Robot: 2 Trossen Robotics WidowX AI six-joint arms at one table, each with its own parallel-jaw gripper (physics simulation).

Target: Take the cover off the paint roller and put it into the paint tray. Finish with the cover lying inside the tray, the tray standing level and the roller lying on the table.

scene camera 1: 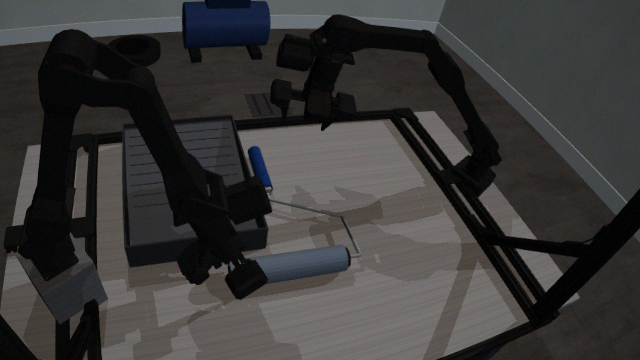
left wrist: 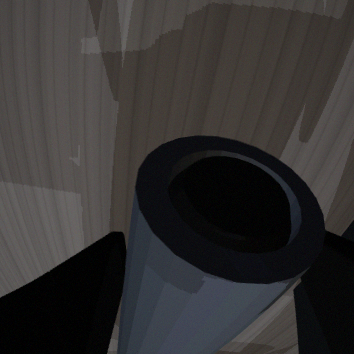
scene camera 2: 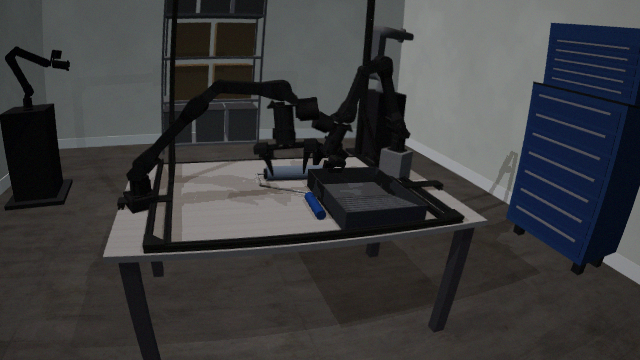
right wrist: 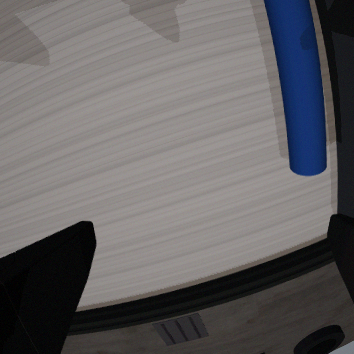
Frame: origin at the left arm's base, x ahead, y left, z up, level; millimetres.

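Seen in the pictures: left gripper, fingertip midpoint: (left wrist: 210, 240); right gripper, fingertip midpoint: (scene camera 1: 302, 125) (scene camera 2: 288, 174) (right wrist: 214, 231); left arm's base at its link origin: (scene camera 1: 54, 259) (scene camera 2: 397, 150); right arm's base at its link origin: (scene camera 1: 474, 171) (scene camera 2: 140, 193).
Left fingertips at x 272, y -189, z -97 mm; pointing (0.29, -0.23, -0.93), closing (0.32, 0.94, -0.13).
Observation:
Offsets run from my left fingertips to a thing's top centre. "*": to the spot under its first point. Level surfaces: height alone.
The light blue-grey cover @[73 mm ahead, 47 mm right, 32 mm up] (scene camera 1: 305, 264) (scene camera 2: 291, 175) (left wrist: 200, 310) is on the roller, whose wire frame @[* 219 mm ahead, 28 mm left, 3 mm up] (scene camera 1: 307, 208) runs to a blue handle @[* 223 mm ahead, 183 mm left, 12 mm up] (scene camera 1: 259, 167) (scene camera 2: 315, 206) (right wrist: 302, 85) lying on the table beside the tray. The dark tray @[67 mm ahead, 259 mm left, 43 mm up] (scene camera 1: 155, 254) (scene camera 2: 385, 218) stands level. My left gripper (scene camera 1: 220, 271) (scene camera 2: 334, 163) (left wrist: 210, 240) is shut on the cover near its open end, away from the wire; the fingertips are partly hidden. My right gripper (scene camera 1: 305, 123) (scene camera 2: 287, 168) (right wrist: 214, 231) is open and empty, raised above the table's far edge in scene camera 1.
Black rails (scene camera 1: 320, 119) (scene camera 2: 300, 239) frame the table @[22 mm down] (scene camera 1: 390, 320). A grey block (scene camera 1: 75, 290) (scene camera 2: 396, 162) carries the left arm's base. A blue tank (scene camera 1: 226, 25), a tyre (scene camera 1: 135, 49) (right wrist: 320, 341) and a floor grate (scene camera 1: 262, 105) (right wrist: 181, 329) are beyond the table.

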